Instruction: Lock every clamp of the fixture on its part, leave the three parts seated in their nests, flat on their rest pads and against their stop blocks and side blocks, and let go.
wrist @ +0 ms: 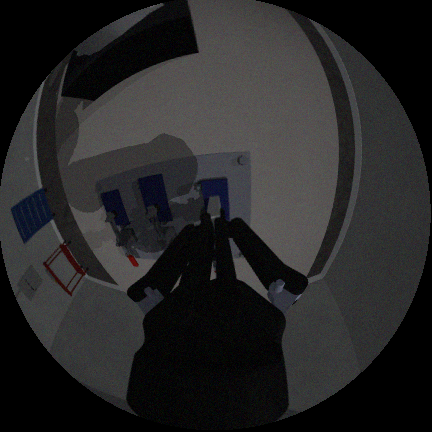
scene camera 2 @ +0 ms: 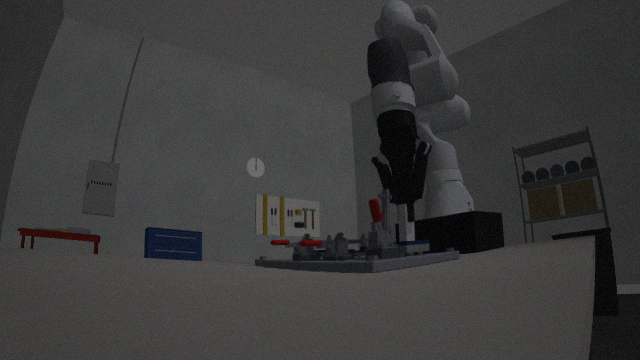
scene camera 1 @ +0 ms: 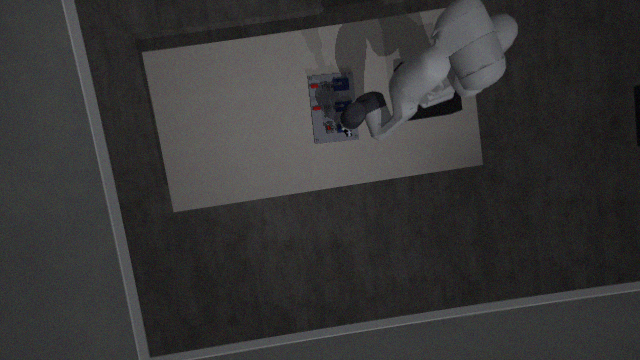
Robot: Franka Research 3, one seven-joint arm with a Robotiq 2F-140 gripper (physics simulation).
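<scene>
The grey fixture plate (scene camera 1: 321, 138) (scene camera 2: 350, 266) (wrist: 239, 200) holds three blue parts. The part nearest the gripper (scene camera 2: 423, 243) (wrist: 216, 186) lies under the fingertips; the middle part (scene camera 1: 341, 105) (wrist: 154, 192) and the far part (scene camera 1: 340, 84) (wrist: 114, 202) have clamp arms reaching over them. Those two clamps' red handles (scene camera 1: 316, 108) (scene camera 1: 314, 86) lie low. The third clamp's red handle (scene camera 2: 375, 210) stands upright, its arm raised; fingers hide most of it in the wrist view. My gripper (scene camera 2: 407, 232) (wrist: 214, 203) is shut and empty, tips on or just above the near part. Exact seating cannot be told.
The raised clamp stands close beside the fingers. The black robot base block (scene camera 2: 465, 230) (wrist: 150, 55) stands behind the fixture on the pale table (scene camera 1: 225, 125). A red bench (scene camera 2: 60, 235), a blue cabinet (scene camera 2: 173, 243) and a shelf unit (scene camera 2: 555, 145) stand away in the room.
</scene>
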